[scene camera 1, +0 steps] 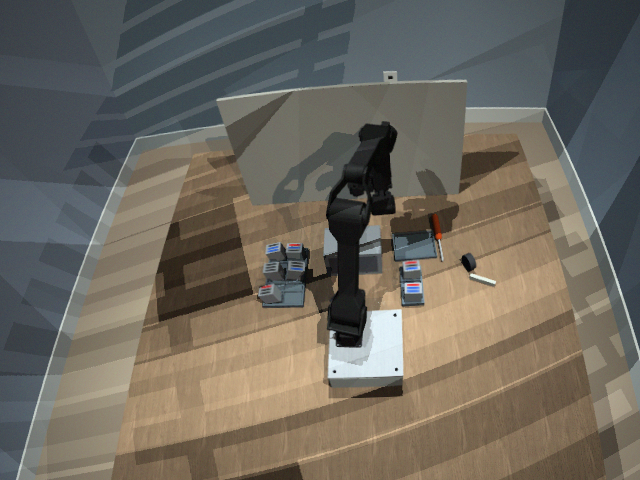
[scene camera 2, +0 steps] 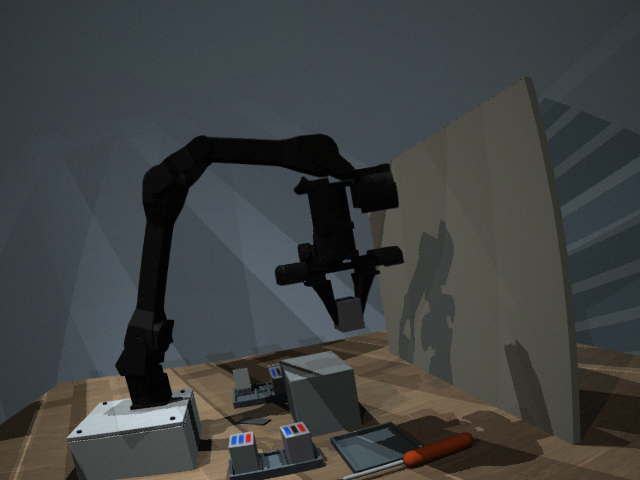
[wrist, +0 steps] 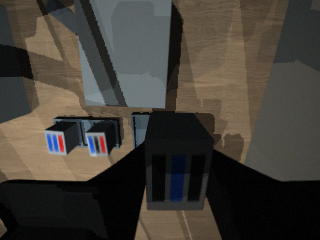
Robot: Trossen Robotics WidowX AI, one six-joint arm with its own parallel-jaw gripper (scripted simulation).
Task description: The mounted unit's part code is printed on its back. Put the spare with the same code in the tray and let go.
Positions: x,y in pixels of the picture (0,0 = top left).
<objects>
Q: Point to a tall panel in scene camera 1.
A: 291,146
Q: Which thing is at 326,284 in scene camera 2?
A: The gripper.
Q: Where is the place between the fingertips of the gripper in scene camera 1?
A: At 382,206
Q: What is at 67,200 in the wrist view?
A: The gripper.
</objects>
